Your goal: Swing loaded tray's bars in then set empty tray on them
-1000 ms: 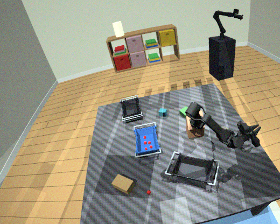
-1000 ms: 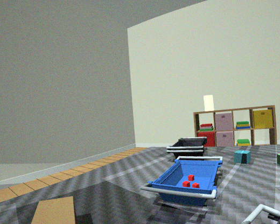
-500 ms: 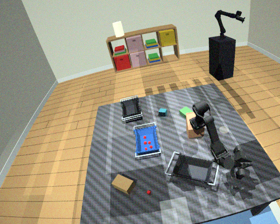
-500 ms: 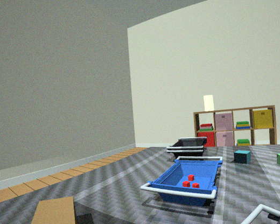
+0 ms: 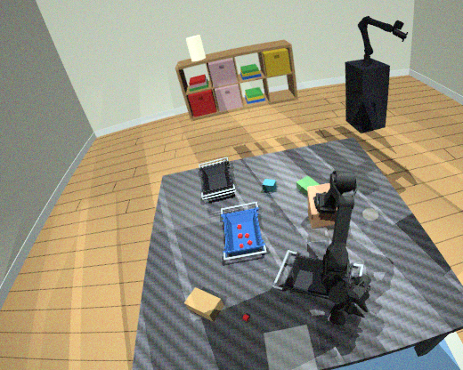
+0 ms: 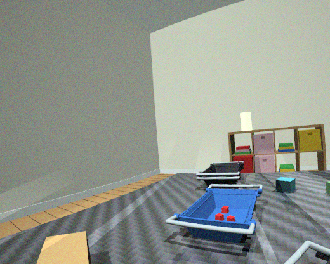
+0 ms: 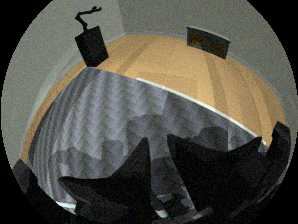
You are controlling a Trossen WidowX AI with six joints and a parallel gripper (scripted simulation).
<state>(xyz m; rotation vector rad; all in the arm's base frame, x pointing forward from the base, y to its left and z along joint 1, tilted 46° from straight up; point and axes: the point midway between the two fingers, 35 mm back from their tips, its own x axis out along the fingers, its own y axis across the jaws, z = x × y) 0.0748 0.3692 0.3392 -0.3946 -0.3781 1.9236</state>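
Now: gripper tip 39 cm short of the small red cube, 16 cm to the left of it and 6 cm above it. The rest, counted from my gripper tip: flat tan block (54 cm ahead, 25 cm to the right, 4 cm below); then green block (8 cm behind, 75 cm to the right, 5 cm below); then dark tray (9 cm ahead, 21 cm to the right, 3 cm below).
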